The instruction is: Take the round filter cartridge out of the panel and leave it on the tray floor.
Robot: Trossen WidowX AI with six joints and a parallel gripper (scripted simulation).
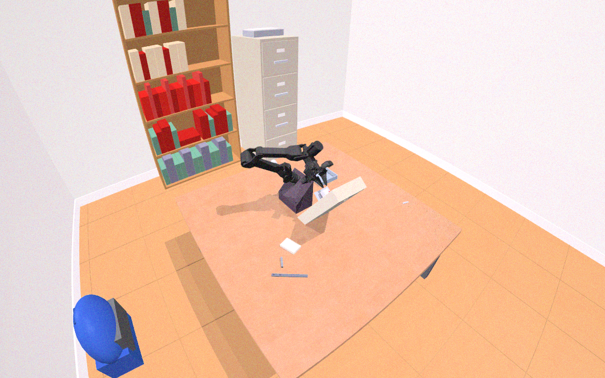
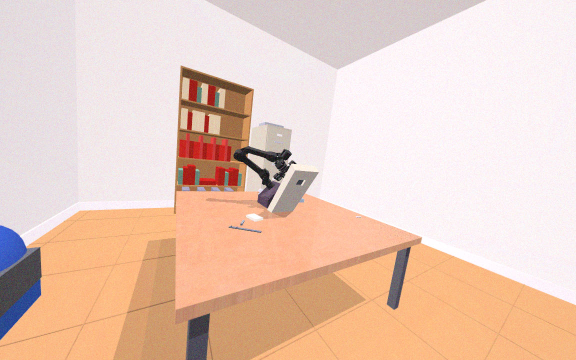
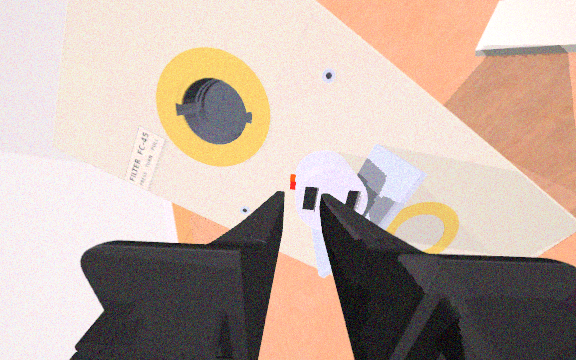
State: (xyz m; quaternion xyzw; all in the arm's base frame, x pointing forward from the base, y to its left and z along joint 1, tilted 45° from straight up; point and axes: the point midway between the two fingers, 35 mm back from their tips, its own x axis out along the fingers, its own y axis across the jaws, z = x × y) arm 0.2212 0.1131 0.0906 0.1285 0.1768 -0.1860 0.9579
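My gripper tip is now 1 cm short of the round filter cartridge and 3 cm above it. From my gripper tip the other things lie so: white pad: 6 cm ahead, 25 cm to the right, 24 cm below; then blue-grey tray: 34 cm behind, 26 cm to the left, 24 cm below; then short grey piece: 13 cm ahead, 33 cm to the right, 24 cm below.
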